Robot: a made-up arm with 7 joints. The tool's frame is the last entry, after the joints. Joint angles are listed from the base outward. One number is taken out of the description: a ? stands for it. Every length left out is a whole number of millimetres.
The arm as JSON. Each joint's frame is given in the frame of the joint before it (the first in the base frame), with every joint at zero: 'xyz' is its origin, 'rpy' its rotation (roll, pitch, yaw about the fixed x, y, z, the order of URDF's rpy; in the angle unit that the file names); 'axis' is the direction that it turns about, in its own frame. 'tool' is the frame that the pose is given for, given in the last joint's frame.
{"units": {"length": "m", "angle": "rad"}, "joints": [
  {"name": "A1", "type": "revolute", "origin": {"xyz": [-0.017, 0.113, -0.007], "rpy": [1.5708, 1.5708, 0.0]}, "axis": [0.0, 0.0, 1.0]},
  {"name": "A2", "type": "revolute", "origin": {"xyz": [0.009, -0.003, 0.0], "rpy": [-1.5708, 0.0, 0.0]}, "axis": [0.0, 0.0, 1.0]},
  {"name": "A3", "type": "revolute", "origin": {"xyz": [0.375, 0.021, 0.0], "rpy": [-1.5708, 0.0, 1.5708]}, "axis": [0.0, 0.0, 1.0]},
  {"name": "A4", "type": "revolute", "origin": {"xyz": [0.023, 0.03, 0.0], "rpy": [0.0, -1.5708, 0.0]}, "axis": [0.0, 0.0, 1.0]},
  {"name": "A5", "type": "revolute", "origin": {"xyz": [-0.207, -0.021, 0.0], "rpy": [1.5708, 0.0, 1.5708]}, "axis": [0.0, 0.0, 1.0]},
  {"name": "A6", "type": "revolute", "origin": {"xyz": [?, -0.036, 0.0], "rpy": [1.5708, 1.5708, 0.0]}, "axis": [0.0, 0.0, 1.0]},
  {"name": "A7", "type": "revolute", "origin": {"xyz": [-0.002, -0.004, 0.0], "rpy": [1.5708, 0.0, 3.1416]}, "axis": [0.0, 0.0, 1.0]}
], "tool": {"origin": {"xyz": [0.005, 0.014, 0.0], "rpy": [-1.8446, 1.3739, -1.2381]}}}
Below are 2 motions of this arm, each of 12 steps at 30 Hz.
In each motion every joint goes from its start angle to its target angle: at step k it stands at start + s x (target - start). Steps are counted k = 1, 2, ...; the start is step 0. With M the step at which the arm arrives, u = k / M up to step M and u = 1 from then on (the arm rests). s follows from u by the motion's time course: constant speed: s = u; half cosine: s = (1 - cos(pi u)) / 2; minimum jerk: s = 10 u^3 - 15 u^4 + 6 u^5.
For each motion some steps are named. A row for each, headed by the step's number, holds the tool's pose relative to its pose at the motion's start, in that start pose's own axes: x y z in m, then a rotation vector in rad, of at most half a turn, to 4 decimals.
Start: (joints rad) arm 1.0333 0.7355 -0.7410 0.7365 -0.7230 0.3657 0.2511
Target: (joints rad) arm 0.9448 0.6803 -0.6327 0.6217 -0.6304 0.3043 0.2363
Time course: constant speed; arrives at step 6
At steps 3, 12:
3: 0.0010 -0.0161 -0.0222 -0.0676 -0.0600 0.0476
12: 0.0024 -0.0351 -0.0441 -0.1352 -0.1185 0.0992

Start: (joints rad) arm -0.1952 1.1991 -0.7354 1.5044 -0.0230 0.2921 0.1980
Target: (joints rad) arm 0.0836 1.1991 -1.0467 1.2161 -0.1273 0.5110 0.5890
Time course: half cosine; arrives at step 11
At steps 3, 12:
3: -0.0053 0.0068 -0.0034 -0.0809 0.0598 0.0301
12: -0.0345 0.0373 -0.0117 -0.4385 0.3304 0.2438

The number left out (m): 0.025
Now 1 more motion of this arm.
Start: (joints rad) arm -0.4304 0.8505 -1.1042 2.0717 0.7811 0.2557 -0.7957
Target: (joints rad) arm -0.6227 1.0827 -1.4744 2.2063 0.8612 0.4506 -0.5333
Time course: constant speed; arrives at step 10
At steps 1, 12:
1: -0.0044 -0.0069 0.0061 -0.0686 0.0520 0.0128
12: -0.0290 -0.0688 0.0732 -0.6946 0.4871 0.2408

